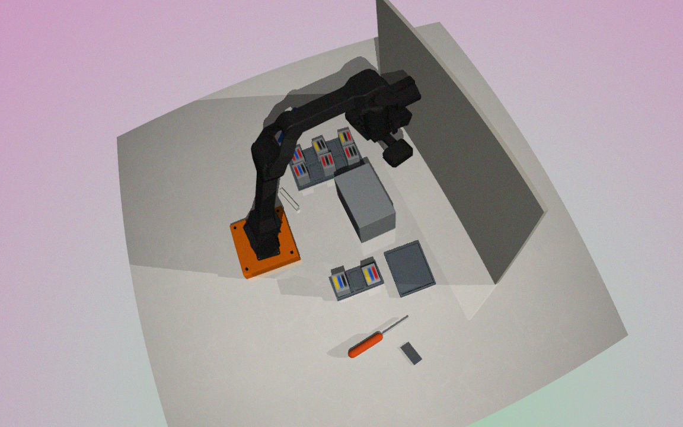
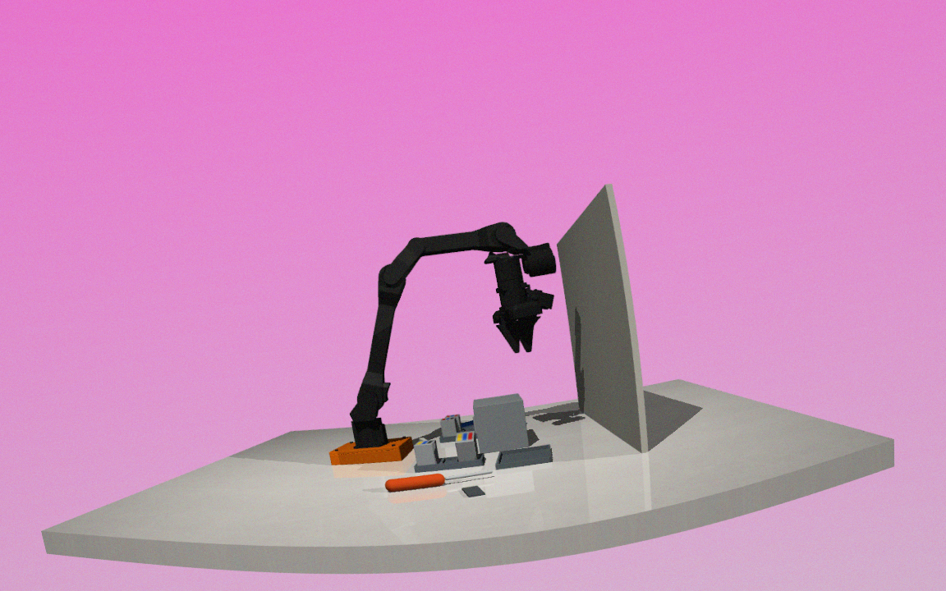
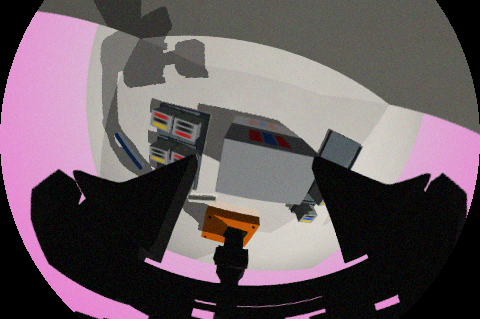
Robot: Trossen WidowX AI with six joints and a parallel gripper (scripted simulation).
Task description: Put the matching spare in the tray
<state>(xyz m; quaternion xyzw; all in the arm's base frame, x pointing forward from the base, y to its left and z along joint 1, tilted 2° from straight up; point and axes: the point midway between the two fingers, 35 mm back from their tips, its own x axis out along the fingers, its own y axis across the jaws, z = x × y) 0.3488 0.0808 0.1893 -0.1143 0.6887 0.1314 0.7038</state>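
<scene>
My gripper tip is now 20 cm past the grey spare, 15 cm to the right of it and 15 cm above it. Also, from my gripper tip: grey unit 14 cm below, 6 cm behind, 5 cm to the right; then dark wall panel 16 cm ahead, 4 cm above, 2 cm to the right; then dark flat tray 25 cm to the right, 19 cm below.
</scene>
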